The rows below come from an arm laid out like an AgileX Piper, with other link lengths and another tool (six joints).
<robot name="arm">
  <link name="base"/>
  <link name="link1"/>
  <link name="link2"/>
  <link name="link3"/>
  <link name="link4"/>
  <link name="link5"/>
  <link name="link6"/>
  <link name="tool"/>
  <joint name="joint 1" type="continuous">
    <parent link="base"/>
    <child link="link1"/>
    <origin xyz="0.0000 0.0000 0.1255"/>
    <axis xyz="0 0 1"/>
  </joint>
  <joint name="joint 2" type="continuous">
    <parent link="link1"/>
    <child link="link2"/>
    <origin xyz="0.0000 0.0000 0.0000" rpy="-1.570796 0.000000 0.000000"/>
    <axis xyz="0 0 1"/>
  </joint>
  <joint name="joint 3" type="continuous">
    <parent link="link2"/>
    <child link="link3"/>
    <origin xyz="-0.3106 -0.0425 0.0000"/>
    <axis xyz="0 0 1"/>
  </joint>
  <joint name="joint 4" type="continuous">
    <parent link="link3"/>
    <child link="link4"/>
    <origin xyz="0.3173 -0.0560 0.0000" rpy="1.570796 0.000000 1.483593"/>
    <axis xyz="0 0 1"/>
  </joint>
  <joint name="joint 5" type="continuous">
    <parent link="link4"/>
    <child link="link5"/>
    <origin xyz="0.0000 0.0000 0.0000" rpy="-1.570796 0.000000 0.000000"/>
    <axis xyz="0 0 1"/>
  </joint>
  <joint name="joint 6" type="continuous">
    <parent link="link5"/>
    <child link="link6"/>
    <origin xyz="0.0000 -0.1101 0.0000" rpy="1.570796 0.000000 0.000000"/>
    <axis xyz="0 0 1"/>
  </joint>
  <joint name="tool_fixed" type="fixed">
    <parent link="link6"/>
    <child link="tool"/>
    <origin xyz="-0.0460 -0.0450 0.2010" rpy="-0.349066 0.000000 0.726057"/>
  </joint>
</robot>
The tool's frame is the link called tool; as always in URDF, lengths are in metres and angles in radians. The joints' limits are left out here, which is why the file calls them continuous.
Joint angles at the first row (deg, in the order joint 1, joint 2, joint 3, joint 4, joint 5, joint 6):
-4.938, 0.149, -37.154, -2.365, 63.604, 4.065
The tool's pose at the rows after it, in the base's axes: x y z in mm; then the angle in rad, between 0 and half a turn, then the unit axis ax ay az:
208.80 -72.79 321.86 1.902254 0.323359 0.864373 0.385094
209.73 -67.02 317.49 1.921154 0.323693 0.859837 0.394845
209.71 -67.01 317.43 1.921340 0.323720 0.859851 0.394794
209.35 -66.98 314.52 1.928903 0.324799 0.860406 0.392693
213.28 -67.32 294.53 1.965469 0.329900 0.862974 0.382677
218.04 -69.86 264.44 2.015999 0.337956 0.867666 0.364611
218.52 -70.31 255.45 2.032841 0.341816 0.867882 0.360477
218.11 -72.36 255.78 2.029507 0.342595 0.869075 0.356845
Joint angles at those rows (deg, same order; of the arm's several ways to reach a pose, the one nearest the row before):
-4.941, -0.452, -36.003, -1.307, 63.583, 4.700
-4.936, -0.452, -35.890, -0.003, 64.025, 4.831
-4.941, -0.452, -35.890, 0.003, 64.038, 4.826
-4.941, -0.450, -35.807, 0.002, 64.443, 4.827
-4.940, -0.453, -33.889, 0.002, 64.890, 4.827
-4.939, -0.451, -30.862, -0.450, 65.328, 4.875
-4.941, -0.453, -30.083, -0.503, 65.646, 5.073
-4.937, -0.451, -30.083, -0.948, 65.639, 5.118

